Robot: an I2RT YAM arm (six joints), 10 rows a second.
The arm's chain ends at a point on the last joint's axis. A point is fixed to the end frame.
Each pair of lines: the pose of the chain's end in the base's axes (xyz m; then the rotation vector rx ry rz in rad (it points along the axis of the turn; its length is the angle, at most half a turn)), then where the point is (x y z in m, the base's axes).
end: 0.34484 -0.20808 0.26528 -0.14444 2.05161 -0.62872
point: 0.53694 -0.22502 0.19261
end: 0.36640 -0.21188 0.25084 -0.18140 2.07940 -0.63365
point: 0.55600 -0.22667 0.17147
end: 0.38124 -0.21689 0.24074 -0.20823 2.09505 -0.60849
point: 0.56960 -0.22614 0.15764
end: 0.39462 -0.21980 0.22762 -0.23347 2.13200 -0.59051
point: 0.57964 -0.22540 0.13703
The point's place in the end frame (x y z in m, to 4 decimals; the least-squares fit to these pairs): -0.0423 0.0488 0.1957
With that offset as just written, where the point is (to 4 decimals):
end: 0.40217 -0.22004 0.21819 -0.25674 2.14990 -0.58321
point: 0.5852 -0.2231 0.1235
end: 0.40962 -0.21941 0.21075 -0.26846 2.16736 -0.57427
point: 0.5908 -0.2208 0.1126
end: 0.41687 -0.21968 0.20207 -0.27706 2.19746 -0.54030
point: 0.5952 -0.2166 0.0988
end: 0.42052 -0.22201 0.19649 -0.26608 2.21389 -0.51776
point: 0.5977 -0.2172 0.0913
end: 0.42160 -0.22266 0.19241 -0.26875 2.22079 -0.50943
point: 0.5980 -0.2167 0.0860
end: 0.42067 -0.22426 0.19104 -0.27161 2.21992 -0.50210
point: 0.5971 -0.2170 0.0848
